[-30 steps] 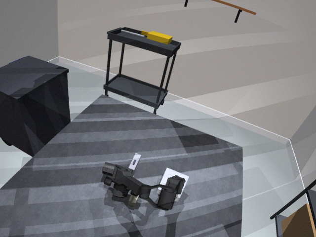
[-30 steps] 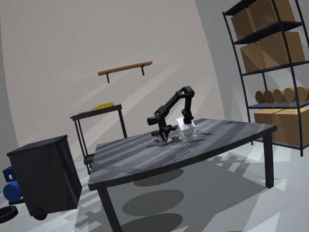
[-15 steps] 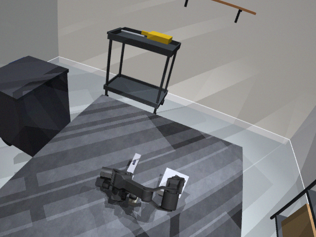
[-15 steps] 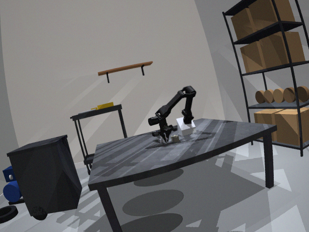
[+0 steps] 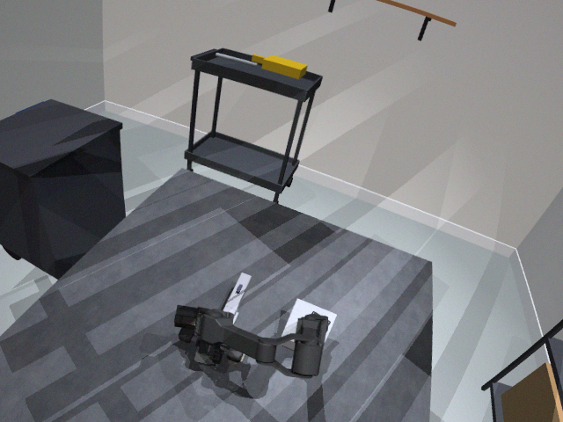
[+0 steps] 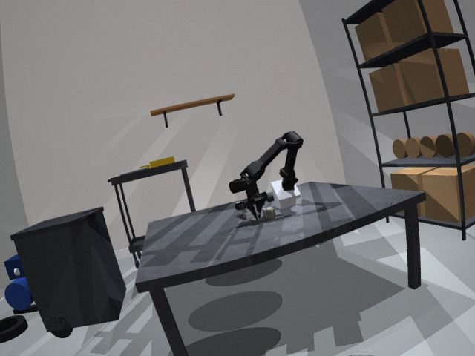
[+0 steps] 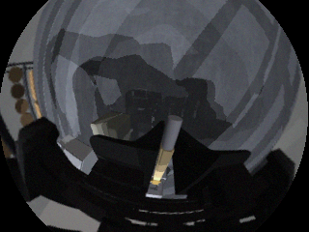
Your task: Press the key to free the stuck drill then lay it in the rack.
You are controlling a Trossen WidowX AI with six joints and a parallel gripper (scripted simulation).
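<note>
The drill is 1 cm ahead of my gripper tip, 4 cm to the right of it and 3 cm above it. Also, from my gripper tip: pale fixture block 4 cm ahead, 20 cm to the right, 3 cm above; blue key 5 cm ahead, 22 cm to the right, 4 cm above.
</note>
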